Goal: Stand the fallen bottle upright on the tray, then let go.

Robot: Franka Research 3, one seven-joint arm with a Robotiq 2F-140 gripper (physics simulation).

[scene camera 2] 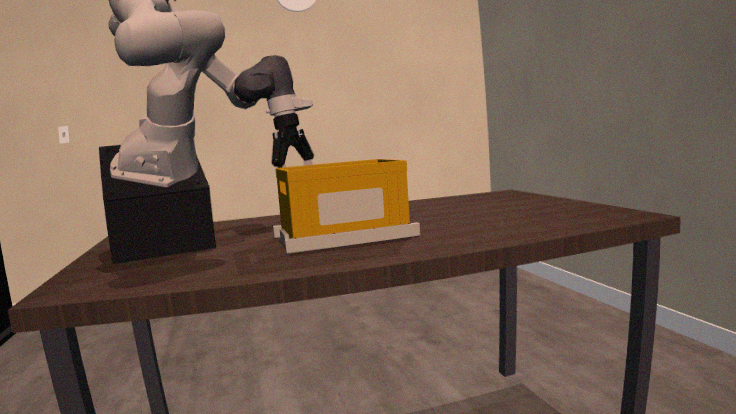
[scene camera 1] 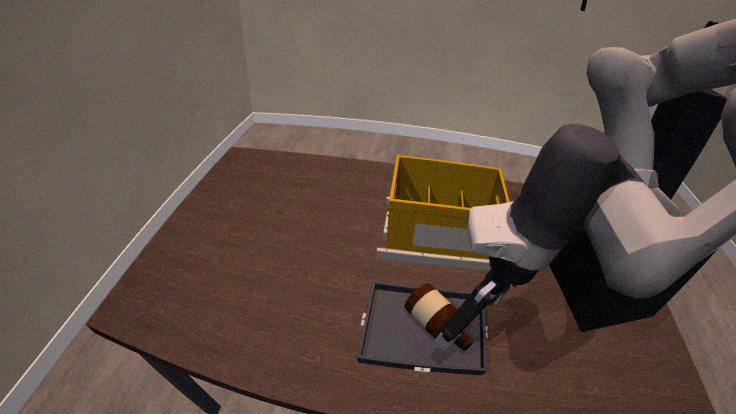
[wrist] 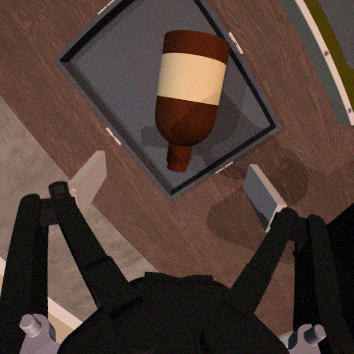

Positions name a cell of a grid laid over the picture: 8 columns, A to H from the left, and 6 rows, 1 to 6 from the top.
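Brown bottle: visible in the wrist view (E2) and in scene camera 1 (E5).
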